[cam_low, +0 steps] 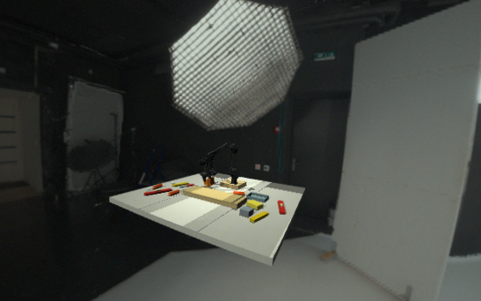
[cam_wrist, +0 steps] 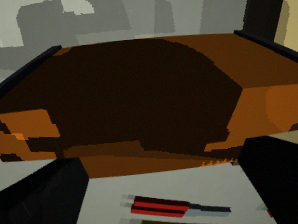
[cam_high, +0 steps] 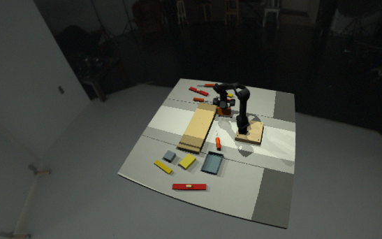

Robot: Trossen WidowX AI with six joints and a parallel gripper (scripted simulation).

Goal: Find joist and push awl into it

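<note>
The stud finder lies 10 mm behind my gripper tip and 10 mm to the left of it. Also, from my gripper tip: blue-grey tray 20 mm ahead, 510 mm to the left, 60 mm below; then yellow block 210 mm ahead, 530 mm to the left, 60 mm below; then awl 20 mm behind, 40 mm to the right, 70 mm below.
</note>
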